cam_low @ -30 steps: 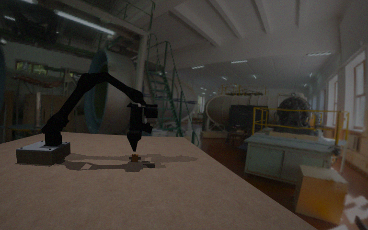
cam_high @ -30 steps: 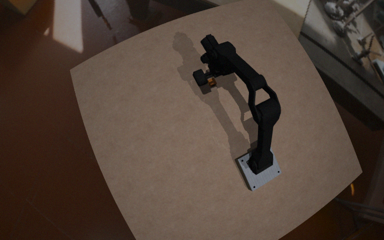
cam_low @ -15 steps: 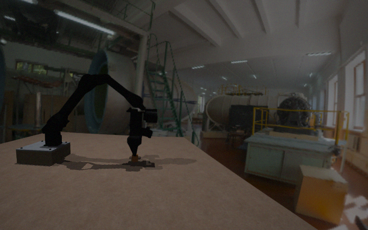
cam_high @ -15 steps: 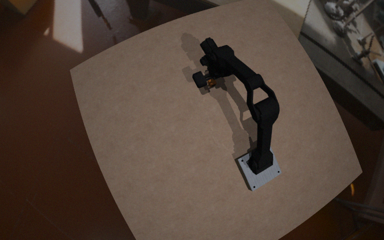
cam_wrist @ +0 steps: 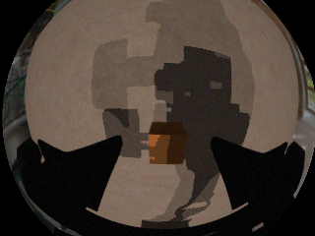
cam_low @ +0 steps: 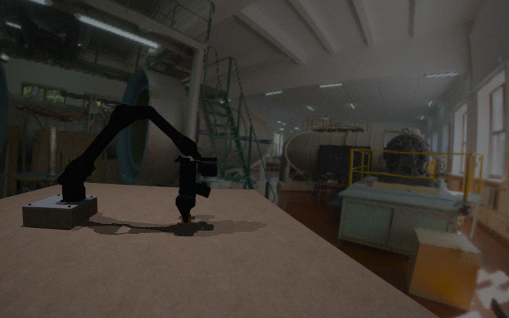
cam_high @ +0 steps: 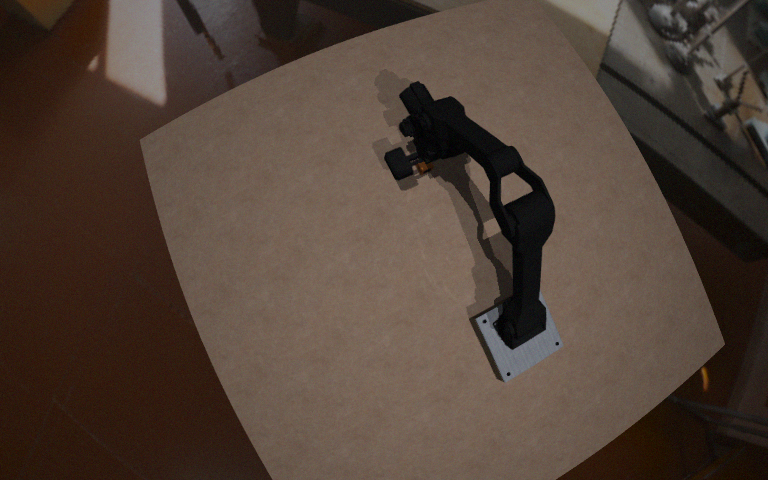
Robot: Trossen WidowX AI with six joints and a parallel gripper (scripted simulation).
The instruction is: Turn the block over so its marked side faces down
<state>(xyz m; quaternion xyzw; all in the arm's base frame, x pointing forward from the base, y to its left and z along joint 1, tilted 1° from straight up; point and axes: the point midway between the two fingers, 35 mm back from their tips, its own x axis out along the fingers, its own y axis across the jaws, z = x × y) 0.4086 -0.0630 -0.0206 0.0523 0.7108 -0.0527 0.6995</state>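
The orange block is 10 mm behind my gripper tip.
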